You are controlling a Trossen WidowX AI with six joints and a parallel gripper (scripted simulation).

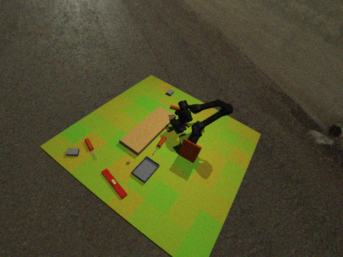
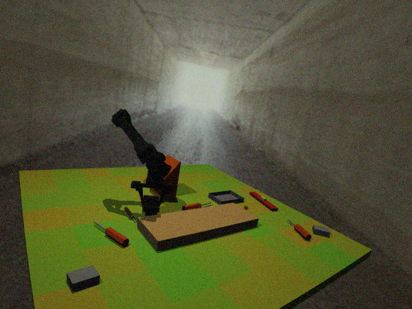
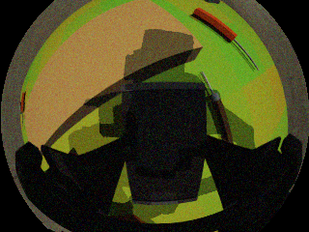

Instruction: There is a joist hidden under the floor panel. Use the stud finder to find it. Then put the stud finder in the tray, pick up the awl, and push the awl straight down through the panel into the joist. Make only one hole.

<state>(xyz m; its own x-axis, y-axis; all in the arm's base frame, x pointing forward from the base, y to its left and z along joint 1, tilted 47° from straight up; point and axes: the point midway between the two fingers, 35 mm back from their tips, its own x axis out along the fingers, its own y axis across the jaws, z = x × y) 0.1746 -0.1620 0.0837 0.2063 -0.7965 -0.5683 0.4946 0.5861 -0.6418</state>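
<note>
The awl is 9 cm to the right of my gripper tip, 4 cm below it and 1 cm behind it. Also, from my gripper tip: grey tray (48 cm to the left, 3 cm below); then tan cube (50 cm to the left, 13 cm ahead, 4 cm below); then stud finder (3 cm below, 2 cm behind, 1 cm to the left).
</note>
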